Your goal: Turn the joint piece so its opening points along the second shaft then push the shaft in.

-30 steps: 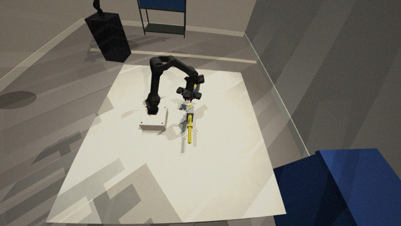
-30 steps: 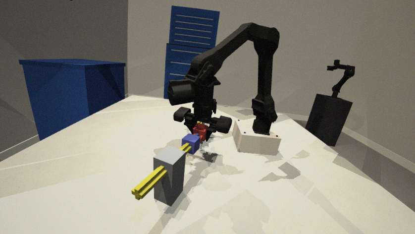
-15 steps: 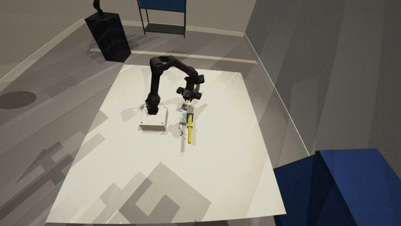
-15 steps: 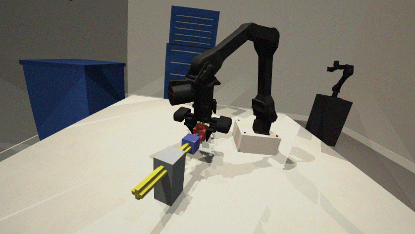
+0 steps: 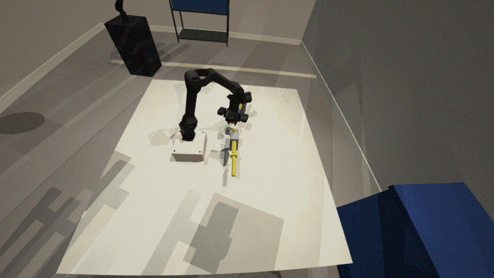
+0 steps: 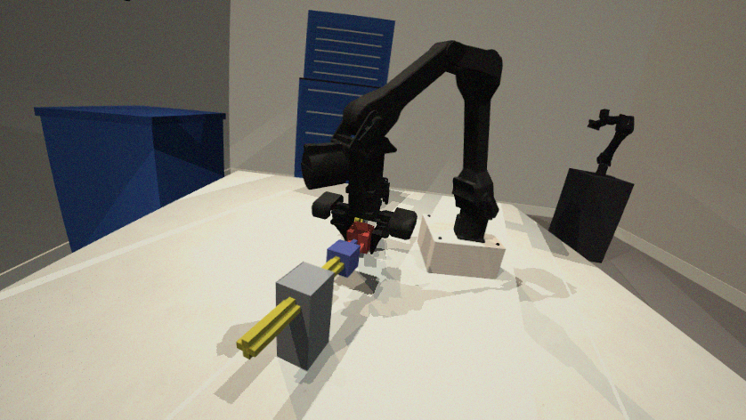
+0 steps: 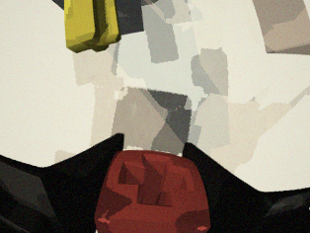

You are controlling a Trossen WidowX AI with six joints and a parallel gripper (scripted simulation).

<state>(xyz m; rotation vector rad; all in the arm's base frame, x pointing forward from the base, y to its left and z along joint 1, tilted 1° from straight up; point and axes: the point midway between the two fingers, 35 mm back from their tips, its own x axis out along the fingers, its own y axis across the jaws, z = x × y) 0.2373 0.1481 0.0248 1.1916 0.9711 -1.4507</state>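
Now: gripper tip 40 mm below the red yoke and 20 mm to the right of it.
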